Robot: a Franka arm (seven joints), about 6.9 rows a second.
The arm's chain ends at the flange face. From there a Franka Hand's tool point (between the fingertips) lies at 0.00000 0.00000 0.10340 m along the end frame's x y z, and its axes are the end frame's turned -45 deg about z.
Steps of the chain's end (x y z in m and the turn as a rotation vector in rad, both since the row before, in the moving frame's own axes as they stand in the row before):
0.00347, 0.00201, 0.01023, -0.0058, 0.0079, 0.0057
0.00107, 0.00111, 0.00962, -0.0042, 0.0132, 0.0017
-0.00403, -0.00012, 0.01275, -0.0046, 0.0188, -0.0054
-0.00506, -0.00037, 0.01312, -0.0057, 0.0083, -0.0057
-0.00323, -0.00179, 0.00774, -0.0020, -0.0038, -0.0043
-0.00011, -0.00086, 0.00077, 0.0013, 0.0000, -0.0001
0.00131, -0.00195, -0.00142, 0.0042, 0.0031, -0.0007
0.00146, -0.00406, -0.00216, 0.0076, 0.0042, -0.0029
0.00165, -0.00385, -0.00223, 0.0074, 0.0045, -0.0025
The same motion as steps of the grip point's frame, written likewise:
0.00118, 0.00488, 0.01023, -0.0097, 0.0015, 0.0057
0.00063, 0.00281, 0.00961, -0.0123, 0.0064, 0.0017
-0.00172, -0.00123, 0.01273, -0.0165, 0.0100, -0.0054
-0.00312, -0.00282, 0.01311, -0.0099, 0.0018, -0.0057
-0.00144, -0.00368, 0.00774, 0.0013, -0.0041, -0.0043
0.00063, -0.00078, 0.00077, 0.0009, 0.0009, -0.0001
0.00284, -0.00053, -0.00142, 0.0008, 0.0052, -0.0007
0.00477, -0.00209, -0.00216, 0.0024, 0.0083, -0.0029
0.00476, -0.00177, -0.00223, 0.0021, 0.0084, -0.0025

